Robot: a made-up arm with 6 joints. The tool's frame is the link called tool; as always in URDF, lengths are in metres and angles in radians. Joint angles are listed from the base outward.
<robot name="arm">
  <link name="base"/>
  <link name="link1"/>
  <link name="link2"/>
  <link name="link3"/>
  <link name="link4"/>
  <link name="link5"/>
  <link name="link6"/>
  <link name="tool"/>
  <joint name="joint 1" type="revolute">
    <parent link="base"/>
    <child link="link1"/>
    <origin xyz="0 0 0.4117" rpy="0 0 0"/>
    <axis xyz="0 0 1"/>
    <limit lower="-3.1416" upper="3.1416"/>
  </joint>
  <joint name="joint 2" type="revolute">
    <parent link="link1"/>
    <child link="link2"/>
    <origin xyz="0.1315 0 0" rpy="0 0 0"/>
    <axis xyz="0 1 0"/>
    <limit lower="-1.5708" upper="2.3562"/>
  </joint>
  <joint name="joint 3" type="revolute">
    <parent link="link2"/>
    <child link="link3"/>
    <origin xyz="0 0 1.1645" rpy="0 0 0"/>
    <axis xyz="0 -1 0"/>
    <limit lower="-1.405" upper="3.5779"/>
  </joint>
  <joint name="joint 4" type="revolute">
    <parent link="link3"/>
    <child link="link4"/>
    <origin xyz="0 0 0.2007" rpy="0 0 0"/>
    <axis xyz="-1 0 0"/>
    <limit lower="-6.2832" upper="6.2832"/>
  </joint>
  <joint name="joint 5" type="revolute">
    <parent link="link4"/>
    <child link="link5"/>
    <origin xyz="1.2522 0 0" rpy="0 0 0"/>
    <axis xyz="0 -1 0"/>
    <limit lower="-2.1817" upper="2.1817"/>
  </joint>
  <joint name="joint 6" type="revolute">
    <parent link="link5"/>
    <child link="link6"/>
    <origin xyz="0.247 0 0" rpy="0 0 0"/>
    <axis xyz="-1 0 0"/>
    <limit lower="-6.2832" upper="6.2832"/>
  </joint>
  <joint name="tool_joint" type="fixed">
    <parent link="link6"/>
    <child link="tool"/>
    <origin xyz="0 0 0" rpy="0 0 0"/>
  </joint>
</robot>
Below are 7 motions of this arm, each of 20 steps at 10 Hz.
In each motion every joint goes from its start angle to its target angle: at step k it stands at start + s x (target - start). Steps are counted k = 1, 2, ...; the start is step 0. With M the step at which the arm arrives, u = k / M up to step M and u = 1 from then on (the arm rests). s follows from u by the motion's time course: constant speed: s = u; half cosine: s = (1 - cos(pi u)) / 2; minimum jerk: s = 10 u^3 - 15 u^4 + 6 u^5.
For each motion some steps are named. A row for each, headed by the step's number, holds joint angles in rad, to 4 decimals.
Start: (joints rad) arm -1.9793 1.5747 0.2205 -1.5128 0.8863 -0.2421
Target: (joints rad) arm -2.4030 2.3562 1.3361 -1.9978 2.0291 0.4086
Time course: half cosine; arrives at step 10
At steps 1, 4, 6, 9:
1: -1.9897 1.5938 0.2478 -1.5247 0.9143 -0.2262
4: -2.1257 1.8447 0.6059 -1.6804 1.2811 -0.0173
6: -2.2566 2.0862 0.9507 -1.8302 1.6343 0.1838
9: -2.3926 2.3371 1.3088 -1.9859 2.0011 0.3927

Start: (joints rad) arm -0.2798 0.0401 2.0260 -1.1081 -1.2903 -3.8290
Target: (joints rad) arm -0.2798 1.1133 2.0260 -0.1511 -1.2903 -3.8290
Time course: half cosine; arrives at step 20
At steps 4, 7, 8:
4: -0.2798 0.1426 2.0260 -1.0167 -1.2903 -3.8290
7: -0.2798 0.3331 2.0260 -0.8468 -1.2903 -3.8290
8: -0.2798 0.4109 2.0260 -0.7775 -1.2903 -3.8290

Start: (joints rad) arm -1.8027 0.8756 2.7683 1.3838 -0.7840 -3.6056
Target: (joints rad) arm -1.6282 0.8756 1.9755 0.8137 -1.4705 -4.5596
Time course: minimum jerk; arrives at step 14
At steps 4, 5, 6, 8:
4: -1.7774 0.8756 2.6536 1.3013 -0.8833 -3.7436
5: -1.7597 0.8756 2.5730 1.2433 -0.9531 -3.8406
6: -1.7385 0.8756 2.4766 1.1741 -1.0366 -3.9566
8: -1.6924 0.8756 2.2672 1.0234 -1.2179 -4.2086

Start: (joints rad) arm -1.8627 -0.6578 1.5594 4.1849 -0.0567 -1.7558
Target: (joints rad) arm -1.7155 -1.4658 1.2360 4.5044 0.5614 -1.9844
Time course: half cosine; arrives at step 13
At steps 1, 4, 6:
1: -1.8606 -0.6695 1.5547 4.1895 -0.0477 -1.7591
4: -1.8309 -0.8323 1.4896 4.2539 0.0768 -1.8052
6: -1.7980 -1.0131 1.4172 4.3254 0.2151 -1.8563

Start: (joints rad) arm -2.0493 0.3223 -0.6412 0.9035 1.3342 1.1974
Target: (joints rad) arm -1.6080 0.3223 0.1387 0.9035 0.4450 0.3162
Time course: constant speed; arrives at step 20
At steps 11, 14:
11: -1.8066 0.3223 -0.2123 0.9035 0.8451 0.7127
14: -1.7404 0.3223 -0.0953 0.9035 0.7118 0.5806

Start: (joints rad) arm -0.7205 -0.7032 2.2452 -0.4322 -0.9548 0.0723
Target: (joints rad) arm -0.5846 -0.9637 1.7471 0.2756 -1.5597 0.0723
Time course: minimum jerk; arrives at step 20
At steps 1, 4, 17, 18, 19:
1: -0.7203 -0.7035 2.2446 -0.4314 -0.9555 0.0723
4: -0.7126 -0.7183 2.2164 -0.3912 -0.9898 0.0723
17: -0.5882 -0.9568 1.7604 0.2568 -1.5436 0.0723
18: -0.5858 -0.9615 1.7514 0.2695 -1.5545 0.0723
19: -0.5848 -0.9634 1.7477 0.2748 -1.5590 0.0723

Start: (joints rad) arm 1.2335 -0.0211 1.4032 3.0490 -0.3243 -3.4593
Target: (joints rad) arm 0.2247 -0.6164 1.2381 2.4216 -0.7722 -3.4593
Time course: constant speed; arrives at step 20
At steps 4, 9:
4: 1.0317 -0.1402 1.3702 2.9235 -0.4139 -3.4593
9: 0.7795 -0.2890 1.3289 2.7667 -0.5259 -3.4593

